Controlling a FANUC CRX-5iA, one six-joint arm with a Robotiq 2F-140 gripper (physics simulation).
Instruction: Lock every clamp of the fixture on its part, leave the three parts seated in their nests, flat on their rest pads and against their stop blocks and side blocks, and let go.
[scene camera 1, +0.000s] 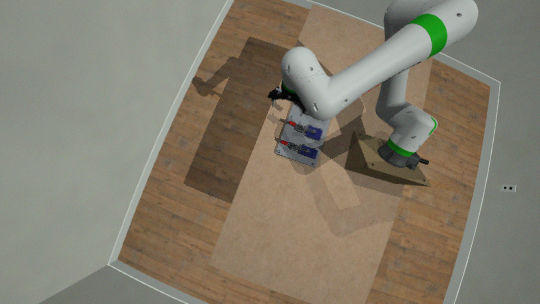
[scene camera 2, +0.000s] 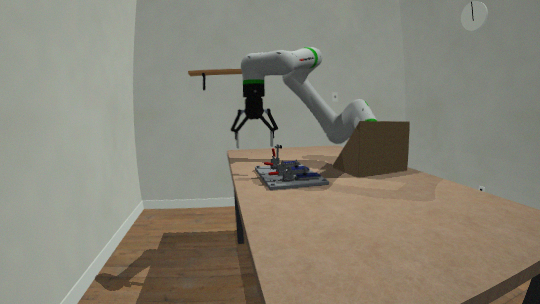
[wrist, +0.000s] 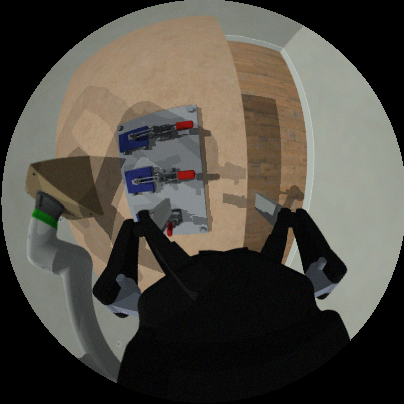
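Seen in the pictures: gripper, fingertip midpoint: (scene camera 1: 287, 108) (scene camera 2: 254, 147) (wrist: 213, 203); arm's base, link origin: (scene camera 1: 391, 157) (scene camera 2: 374, 141) (wrist: 49, 200).
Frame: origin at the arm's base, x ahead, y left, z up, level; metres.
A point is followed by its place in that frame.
Observation:
The grey fixture plate (scene camera 1: 295, 156) @(y 0.130, x 0.449, z -0.126 m) (scene camera 2: 300, 185) @(y 0.150, x 0.446, z -0.132 m) (wrist: 187, 150) @(y 0.028, x 0.527, z -0.126 m) lies on the table. Two blue parts (wrist: 134, 140) @(y 0.080, x 0.397, z -0.110 m) (wrist: 139, 181) @(y -0.026, x 0.407, z -0.088 m) sit under clamps whose red handles (wrist: 184, 125) @(y 0.079, x 0.532, z -0.090 m) (wrist: 186, 175) @(y -0.029, x 0.525, z -0.074 m) lie flat, pointing away from the parts. The third clamp (wrist: 175, 217) @(y -0.126, x 0.479, z -0.087 m) (scene camera 2: 278, 154) @(y -0.129, x 0.451, z -0.060 m) stands open, its arm upright and its red handle (wrist: 170, 229) @(y -0.130, x 0.480, z -0.037 m) (scene camera 2: 273, 153) @(y -0.128, x 0.475, z -0.054 m) raised. The third part is mostly hidden behind a finger in the wrist view; a blue edge shows. My gripper (scene camera 2: 254, 146) @(y -0.073, x 0.571, z -0.012 m) (wrist: 213, 203) @(y -0.073, x 0.571, z -0.012 m) is open and empty, above the third clamp's end of the plate. Exact contact with pads and blocks is too small to tell.
The brown wedge-shaped robot base stand (scene camera 1: 372, 162) @(y 0.073, x 0.131, z 0.069 m) (scene camera 2: 382, 150) @(y 0.104, x 0.026, z -0.030 m) (wrist: 70, 182) @(y 0.026, x 0.166, z -0.041 m) stands on the table (scene camera 1: 285, 225) @(y 0.502, x 0.386, z -0.141 m) (scene camera 2: 390, 235) @(y 0.607, x 0.383, z -0.141 m) (wrist: 165, 60) @(y 0.362, x 0.487, z -0.141 m) beyond the blue-part side of the plate. The table's long edge runs near the handle side. A wooden shelf (scene camera 2: 215, 72) is on the back wall.

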